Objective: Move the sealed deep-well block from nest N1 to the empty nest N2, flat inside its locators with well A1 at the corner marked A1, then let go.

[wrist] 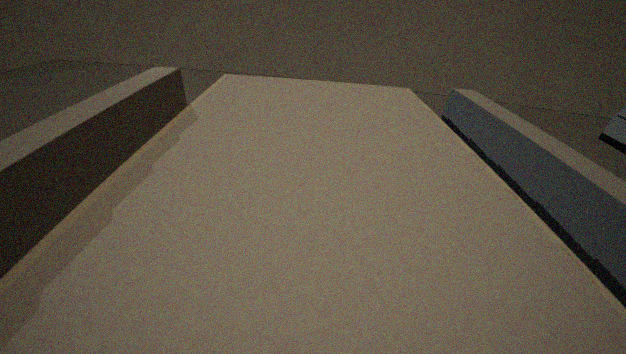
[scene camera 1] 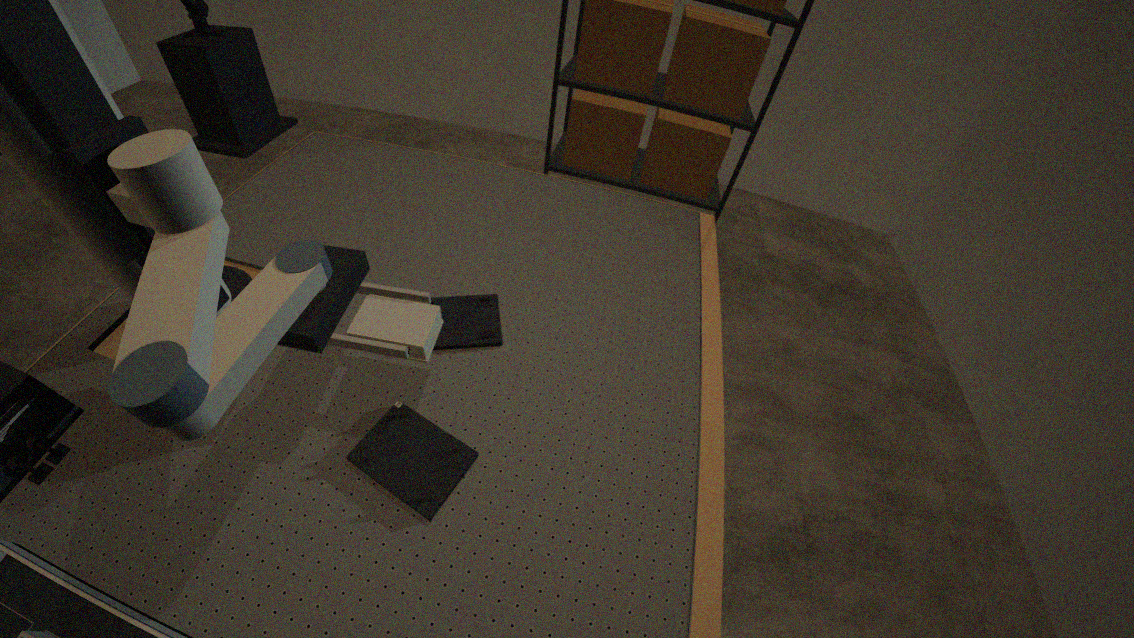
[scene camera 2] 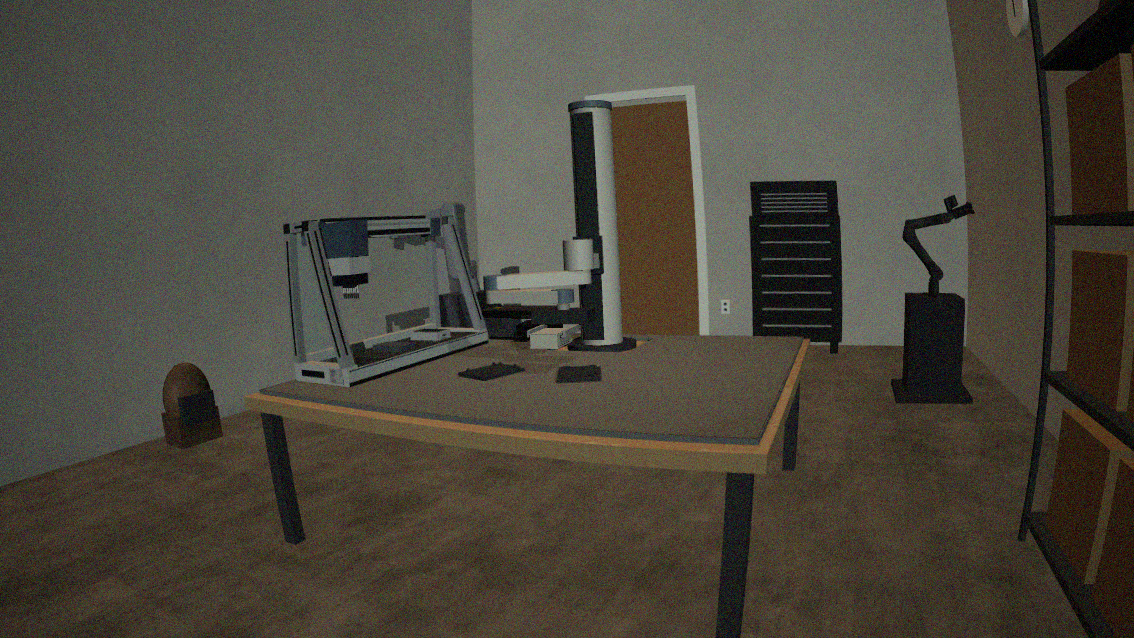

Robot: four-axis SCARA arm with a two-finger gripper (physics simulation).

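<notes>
The sealed deep-well block is pale and looks about level. My gripper is shut on its two long sides and holds it above the table. Nest N1, a dark plate, is partly hidden behind the block's end in scene camera 1. Nest N2, also dark, lies apart from the block, turned at an angle, with a small light mark at one corner. The A1 markings cannot be read, and the block's underside is hidden.
The arm's column stands at the table's back. A framed machine stands on the table, left of the nests in scene camera 2. A shelf rack and a dark pedestal stand beyond the table.
</notes>
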